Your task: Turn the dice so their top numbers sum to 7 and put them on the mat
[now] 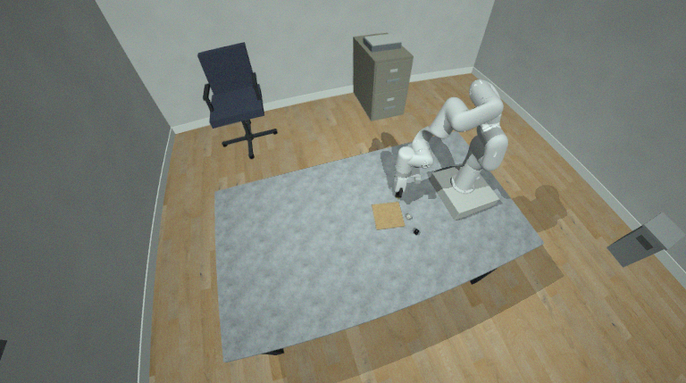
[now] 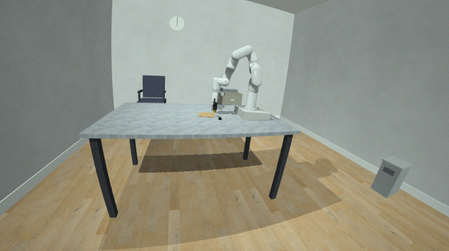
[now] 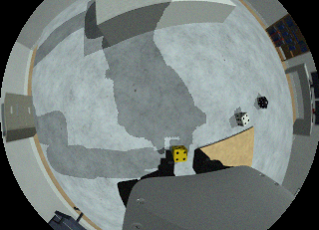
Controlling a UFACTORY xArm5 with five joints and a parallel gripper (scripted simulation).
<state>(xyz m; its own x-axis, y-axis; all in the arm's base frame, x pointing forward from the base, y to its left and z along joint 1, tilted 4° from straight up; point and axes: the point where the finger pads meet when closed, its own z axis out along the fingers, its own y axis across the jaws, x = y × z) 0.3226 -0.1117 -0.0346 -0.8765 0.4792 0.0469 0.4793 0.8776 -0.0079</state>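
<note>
My gripper is now 4 cm above the yellow die. The rest, counted from my hand: white die: 13 cm to the left, 4 cm below, 1 cm ahead; black die: 22 cm to the left, 4 cm below, 2 cm ahead; tan mat: 10 cm ahead, 8 cm to the left, 4 cm below.
</note>
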